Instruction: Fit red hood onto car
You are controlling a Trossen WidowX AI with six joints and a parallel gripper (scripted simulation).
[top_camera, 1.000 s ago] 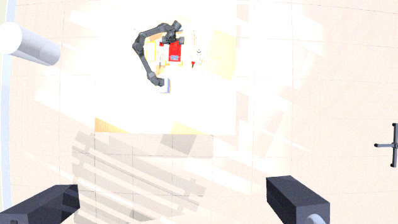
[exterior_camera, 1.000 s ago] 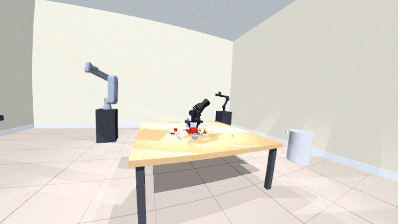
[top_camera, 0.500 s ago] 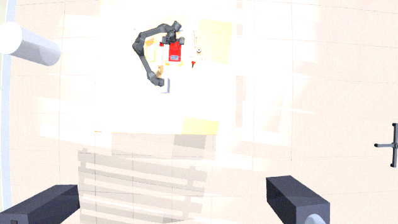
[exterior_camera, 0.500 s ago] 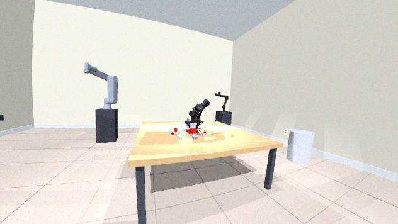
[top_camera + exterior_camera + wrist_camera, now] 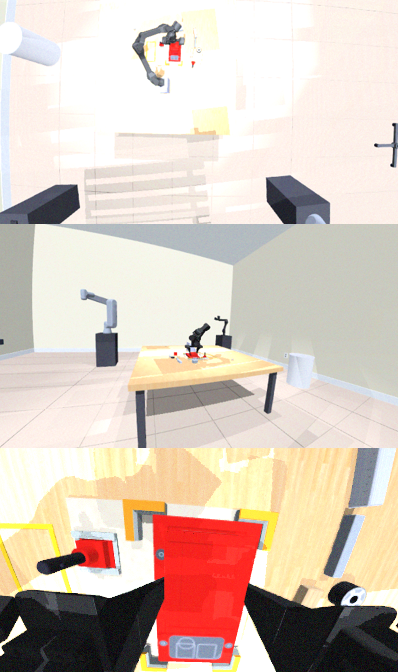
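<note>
Right now the red hood is right at my gripper tip. From my gripper tip the other things lie so: black wheel 50 mm behind, 210 mm to the right, 30 mm below; grey engine block 20 mm below.
</note>
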